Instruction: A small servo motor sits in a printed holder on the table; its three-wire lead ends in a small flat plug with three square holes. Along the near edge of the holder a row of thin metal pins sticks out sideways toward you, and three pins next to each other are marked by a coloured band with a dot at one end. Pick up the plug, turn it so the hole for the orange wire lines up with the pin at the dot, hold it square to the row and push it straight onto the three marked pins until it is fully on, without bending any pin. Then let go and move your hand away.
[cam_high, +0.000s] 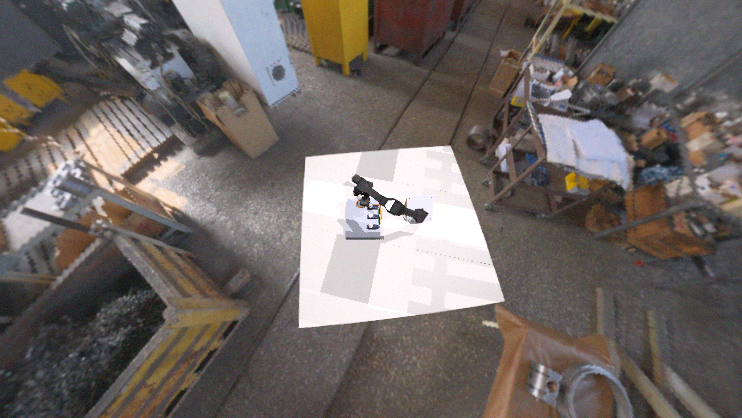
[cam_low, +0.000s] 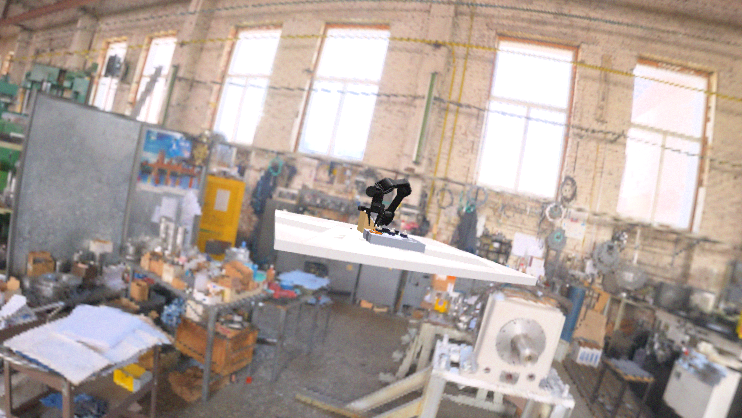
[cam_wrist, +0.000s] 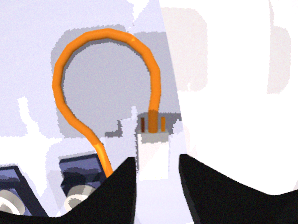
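Right now my gripper tip is 120 mm to the right of the printed holder, 80 mm short of it and 50 mm above it.
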